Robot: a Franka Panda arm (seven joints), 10 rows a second.
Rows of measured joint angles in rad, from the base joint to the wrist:
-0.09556, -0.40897, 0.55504, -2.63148, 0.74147, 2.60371, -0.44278
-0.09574, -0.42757, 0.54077, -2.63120, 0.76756, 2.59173, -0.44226
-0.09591, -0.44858, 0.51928, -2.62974, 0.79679, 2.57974, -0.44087
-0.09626, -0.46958, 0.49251, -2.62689, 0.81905, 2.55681, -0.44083
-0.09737, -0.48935, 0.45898, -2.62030, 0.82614, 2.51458, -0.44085
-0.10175, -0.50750, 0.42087, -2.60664, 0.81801, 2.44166, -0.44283
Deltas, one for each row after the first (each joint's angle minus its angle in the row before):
-0.00018, -0.01860, -0.01427, 0.00028, 0.02609, -0.01198, 0.00052
-0.00017, -0.02101, -0.02149, 0.00146, 0.02923, -0.01199, 0.00139
-0.00035, -0.02100, -0.02677, 0.00285, 0.02226, -0.02293, 0.00004
-0.00111, -0.01977, -0.03353, 0.00659, 0.00709, -0.04223, -0.00002
-0.00438, -0.01815, -0.03811, 0.01366, -0.00813, -0.07292, -0.00198

